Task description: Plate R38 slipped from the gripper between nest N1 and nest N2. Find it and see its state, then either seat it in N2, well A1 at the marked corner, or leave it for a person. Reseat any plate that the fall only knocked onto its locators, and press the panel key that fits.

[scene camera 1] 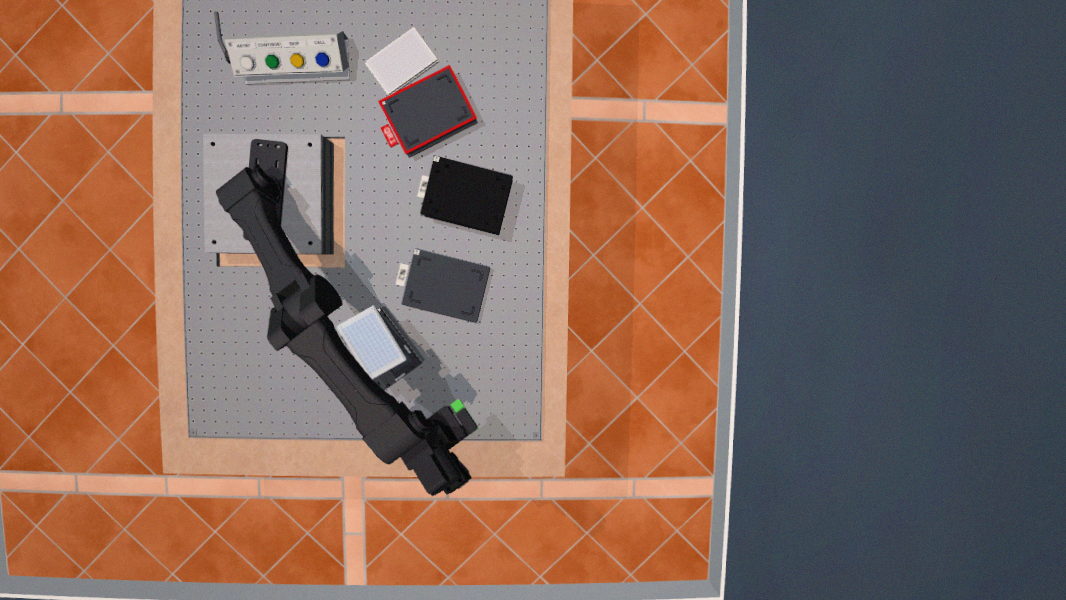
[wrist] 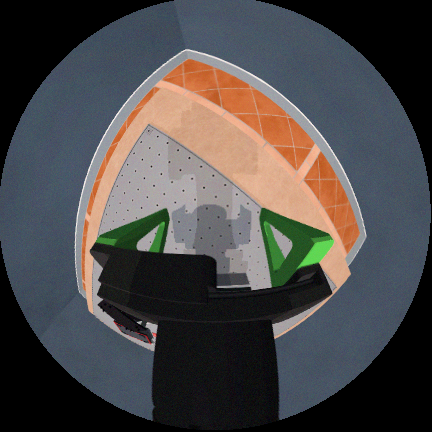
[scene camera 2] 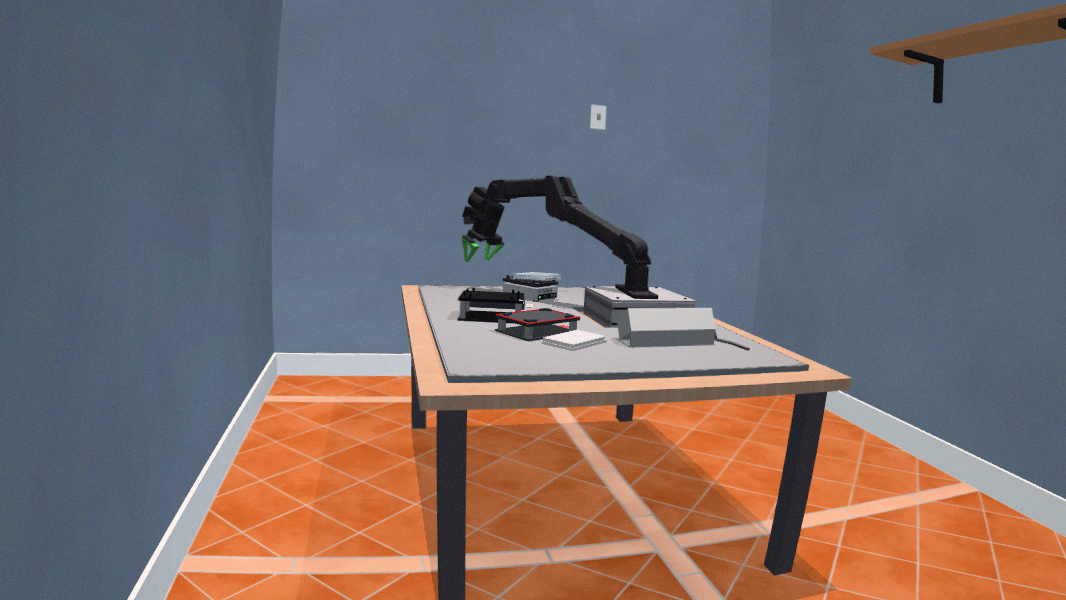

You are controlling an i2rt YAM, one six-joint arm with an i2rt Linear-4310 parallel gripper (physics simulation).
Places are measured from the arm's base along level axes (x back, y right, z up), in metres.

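Pixels of known places: gripper, fingertip midpoint: (wrist: 213,212) (scene camera 2: 476,260); arm's base, origin of the base link: (scene camera 1: 266,191) (scene camera 2: 635,293).
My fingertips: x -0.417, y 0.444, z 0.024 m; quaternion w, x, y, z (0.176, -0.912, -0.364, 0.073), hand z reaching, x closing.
Note:
Ahead of a thing's pixels: the offset from my fingertips to its middle. "pt": to the spot under its first point.
My gripper (scene camera 2: 478,258) (wrist: 213,212) is open and empty, high above the mat's near right corner. A white plate {dx +0.190, dy -0.749, dz -0.086 m} (scene camera 1: 401,61) (scene camera 2: 573,339) lies flat on the mat beside the red-edged nest {dx +0.120, dy -0.648, dz -0.070 m} (scene camera 1: 427,110) (scene camera 2: 538,317); its label and which face is up cannot be told. A plate with pale blue wells {dx +0.179, dy -0.165, dz -0.020 m} (scene camera 1: 371,341) (scene camera 2: 534,275) rests on a dark-topped device with a green display {pt dx +0.156, dy -0.217, dz -0.058 m} (scene camera 2: 530,289); whether it sits level is unclear. A black nest {dx +0.021, dy -0.483, dz -0.059 m} (scene camera 1: 466,195) and a dark grey nest {dx +0.048, dy -0.293, dz -0.081 m} (scene camera 1: 446,285) stand at the right, their small labels hard to read.
The panel {dx +0.411, dy -0.729, dz -0.051 m} (scene camera 1: 287,44) (scene camera 2: 666,327) has white, green, yellow and blue keys and a cable at its left in the top view. The arm's base plate (scene camera 1: 223,223) stands at the left. The arm reaches over the mat beside the device with the pale blue plate.

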